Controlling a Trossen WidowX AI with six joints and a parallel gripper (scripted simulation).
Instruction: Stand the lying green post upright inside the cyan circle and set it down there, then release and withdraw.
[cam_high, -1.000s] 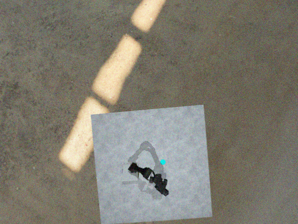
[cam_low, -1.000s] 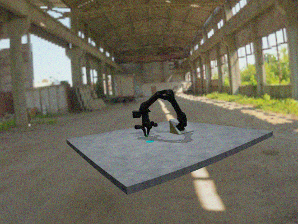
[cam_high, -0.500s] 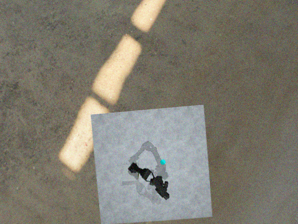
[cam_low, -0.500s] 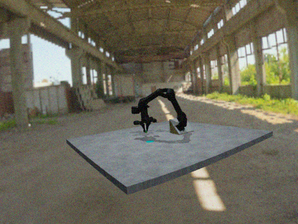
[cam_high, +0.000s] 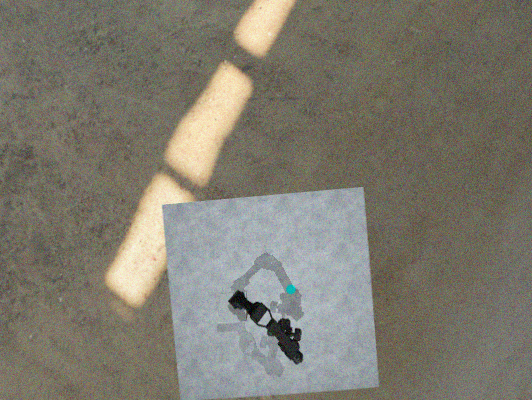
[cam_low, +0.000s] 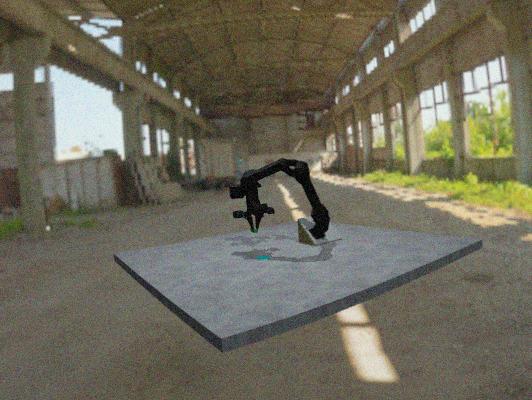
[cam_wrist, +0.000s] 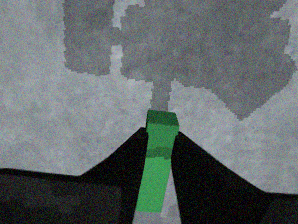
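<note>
Right now my gripper tip is 1 cm past the green post and 2 cm to the left of it. The rest, counted from my gripper tip: cyan circle 9 cm ahead, 16 cm to the left, 9 cm below.
</note>
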